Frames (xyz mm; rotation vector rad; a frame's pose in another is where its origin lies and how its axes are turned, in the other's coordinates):
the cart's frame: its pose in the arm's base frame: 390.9 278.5 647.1 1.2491 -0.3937 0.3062
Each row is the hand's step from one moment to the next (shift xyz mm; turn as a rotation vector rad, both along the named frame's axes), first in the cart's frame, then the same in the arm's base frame.
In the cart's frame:
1: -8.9 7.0 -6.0 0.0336 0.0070 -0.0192
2: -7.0 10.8 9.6 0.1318 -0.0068 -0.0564
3: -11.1 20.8 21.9 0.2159 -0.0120 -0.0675
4: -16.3 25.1 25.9 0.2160 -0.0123 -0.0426
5: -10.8 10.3 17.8 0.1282 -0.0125 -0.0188
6: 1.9 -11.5 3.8 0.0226 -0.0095 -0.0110
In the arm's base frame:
1: -10.3 7.7 0.4 0.0293 0.0208 0.0160
2: -12.1 -6.1 8.6 0.1275 0.0534 0.0385
3: -21.6 -15.0 18.5 0.2062 0.0635 0.0690
4: -28.6 -17.7 20.9 0.2034 0.0395 0.0753
5: -16.3 -14.2 8.6 0.1222 0.0158 0.0420
6: 6.2 -7.0 -8.0 0.0256 0.0080 -0.0009

